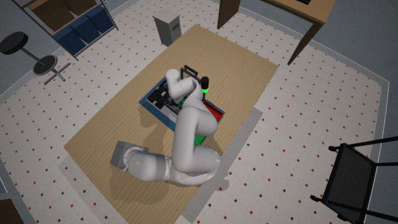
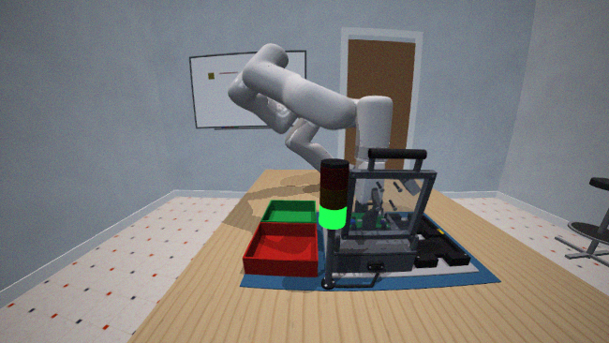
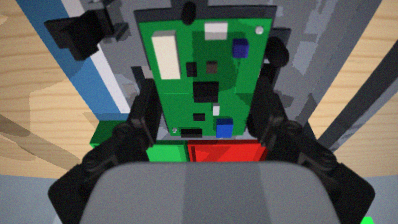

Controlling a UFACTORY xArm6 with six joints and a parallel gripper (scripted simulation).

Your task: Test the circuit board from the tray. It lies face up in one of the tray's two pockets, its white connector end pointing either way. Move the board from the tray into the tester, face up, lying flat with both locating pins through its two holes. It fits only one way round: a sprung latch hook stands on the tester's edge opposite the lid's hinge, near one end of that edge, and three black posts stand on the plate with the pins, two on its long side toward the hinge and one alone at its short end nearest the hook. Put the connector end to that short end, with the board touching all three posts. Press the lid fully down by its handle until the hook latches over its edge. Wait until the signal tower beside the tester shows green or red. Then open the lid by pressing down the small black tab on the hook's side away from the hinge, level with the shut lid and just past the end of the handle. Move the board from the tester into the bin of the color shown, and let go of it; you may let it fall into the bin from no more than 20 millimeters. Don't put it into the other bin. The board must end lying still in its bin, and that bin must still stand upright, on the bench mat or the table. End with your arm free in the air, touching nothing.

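The plate lies 1 cm ahead of my hand and 1 cm below it. Also, from my hand: clear lid: 11 cm ahead, 3 cm to the right, 10 cm above; then green circuit board: 1 cm below; then black latch hook: 5 cm behind, 7 cm to the left.
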